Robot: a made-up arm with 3 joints. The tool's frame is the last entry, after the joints. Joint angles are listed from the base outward.
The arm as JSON. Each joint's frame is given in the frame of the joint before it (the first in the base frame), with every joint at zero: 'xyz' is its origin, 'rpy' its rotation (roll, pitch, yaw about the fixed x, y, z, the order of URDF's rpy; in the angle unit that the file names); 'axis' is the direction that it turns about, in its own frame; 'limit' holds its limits. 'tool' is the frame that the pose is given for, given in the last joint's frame.
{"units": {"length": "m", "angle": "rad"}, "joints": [
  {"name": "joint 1", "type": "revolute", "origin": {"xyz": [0.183, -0.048, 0.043], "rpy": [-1.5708, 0.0, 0.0]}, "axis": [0.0, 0.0, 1.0], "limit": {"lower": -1.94, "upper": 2.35}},
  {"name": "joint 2", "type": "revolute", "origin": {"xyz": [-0.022, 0.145, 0.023], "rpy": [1.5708, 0.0, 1.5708]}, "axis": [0.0, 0.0, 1.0], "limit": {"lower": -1.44, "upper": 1.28}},
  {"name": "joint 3", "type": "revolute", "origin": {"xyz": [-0.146, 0.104, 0.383], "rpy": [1.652, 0.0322, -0.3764]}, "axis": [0.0, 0.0, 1.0], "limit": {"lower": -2.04, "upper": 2.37}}
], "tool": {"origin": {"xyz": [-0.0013, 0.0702, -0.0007], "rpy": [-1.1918, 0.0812, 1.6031]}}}
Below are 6 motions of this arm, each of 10 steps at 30 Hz.
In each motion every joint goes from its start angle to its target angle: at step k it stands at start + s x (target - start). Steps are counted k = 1, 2, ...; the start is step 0. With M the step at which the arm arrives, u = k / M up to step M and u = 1 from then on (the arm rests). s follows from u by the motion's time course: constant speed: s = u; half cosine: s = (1 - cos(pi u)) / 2; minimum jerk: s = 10 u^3 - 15 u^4 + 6 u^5.
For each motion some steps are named. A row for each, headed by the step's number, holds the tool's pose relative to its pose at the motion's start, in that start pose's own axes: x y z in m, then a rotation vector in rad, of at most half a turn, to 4 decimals.
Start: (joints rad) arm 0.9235 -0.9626 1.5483
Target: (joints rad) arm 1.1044 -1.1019 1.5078
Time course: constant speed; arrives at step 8
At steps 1, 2, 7, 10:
1: -0.0018 0.0126 -0.0010 0.0222 0.0131 0.0145
2: -0.0036 0.0253 -0.0017 0.0444 0.0258 0.0292
7: -0.0139 0.0889 0.0009 0.1548 0.0846 0.1058
10: -0.0162 0.1016 0.0026 0.1767 0.0953 0.1217

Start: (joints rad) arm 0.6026 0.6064 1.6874
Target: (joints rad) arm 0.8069 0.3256 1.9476
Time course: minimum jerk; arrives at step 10
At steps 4, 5, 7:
4: -0.0262 0.0192 -0.0029 0.0010 0.0105 0.0977
5: -0.0421 0.0304 -0.0036 0.0077 0.0165 0.1532
7: -0.0728 0.0509 -0.0030 0.0315 0.0269 0.2532

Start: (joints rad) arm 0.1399 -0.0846 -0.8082
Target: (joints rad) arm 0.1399 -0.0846 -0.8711
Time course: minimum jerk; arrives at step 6
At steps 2, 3, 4, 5, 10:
2: 0.0000 -0.0003 -0.0009 0.0011 0.0122 -0.0049
3: -0.0001 -0.0008 -0.0021 0.0026 0.0291 -0.0116
4: -0.0001 -0.0013 -0.0032 0.0040 0.0460 -0.0183
5: -0.0002 -0.0016 -0.0040 0.0049 0.0562 -0.0224
10: -0.0002 -0.0016 -0.0041 0.0051 0.0582 -0.0232

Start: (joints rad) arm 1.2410 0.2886 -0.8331
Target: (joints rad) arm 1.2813 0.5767 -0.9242
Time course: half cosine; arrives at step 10
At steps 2, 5, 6, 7, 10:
2: 0.0002 -0.0033 0.0004 0.0191 0.0198 0.0140
5: 0.0018 -0.0177 0.0016 0.0987 0.1043 0.0741
6: 0.0026 -0.0233 0.0018 0.1287 0.1367 0.0975
7: 0.0035 -0.0284 0.0019 0.1556 0.1660 0.1187
10: 0.0050 -0.0360 0.0017 0.1949 0.2093 0.1506

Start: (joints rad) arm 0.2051 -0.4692 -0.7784
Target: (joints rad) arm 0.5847 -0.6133 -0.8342
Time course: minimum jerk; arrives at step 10
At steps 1, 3, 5, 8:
1: 0.0005 0.0007 -0.0013 -0.0025 0.0028 -0.0003
3: 0.0080 0.0120 -0.0254 -0.0480 0.0532 -0.0057
5: 0.0195 0.0342 -0.0803 -0.1497 0.1603 -0.0152
8: 0.0239 0.0569 -0.1561 -0.2880 0.2951 -0.0231

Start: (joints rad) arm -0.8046 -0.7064 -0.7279
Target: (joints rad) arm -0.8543 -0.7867 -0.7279
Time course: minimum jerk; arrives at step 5
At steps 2, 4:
2: 0.0000 -0.0012 0.0036 -0.0099 -0.0178 -0.0220
4: 0.0002 -0.0037 0.0106 -0.0290 -0.0522 -0.0660

